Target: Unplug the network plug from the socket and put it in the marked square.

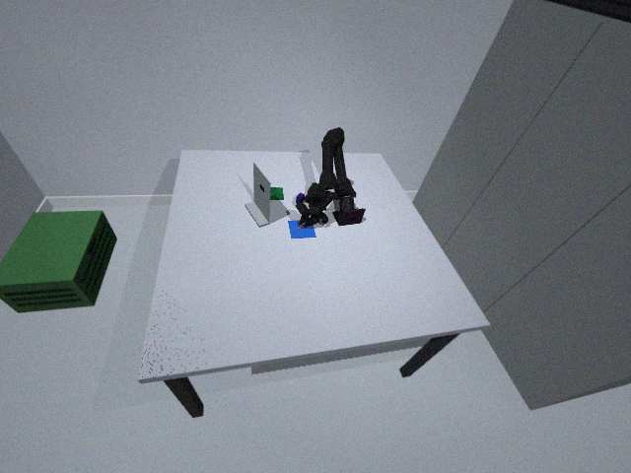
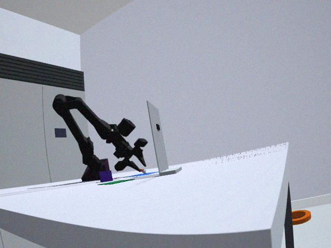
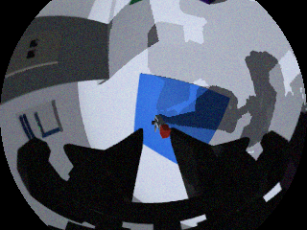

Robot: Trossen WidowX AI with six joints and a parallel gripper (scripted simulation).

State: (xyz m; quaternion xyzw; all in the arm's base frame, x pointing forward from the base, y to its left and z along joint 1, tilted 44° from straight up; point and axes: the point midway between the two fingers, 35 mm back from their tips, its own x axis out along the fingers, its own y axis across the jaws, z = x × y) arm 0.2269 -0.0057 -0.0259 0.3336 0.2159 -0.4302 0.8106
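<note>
Now: gripper tip 10 mm above the network plug. Round my gripper tip: grey panel 170 mm ahead, 140 mm to the right, 80 mm above; then blue marked square 20 mm below.
</note>
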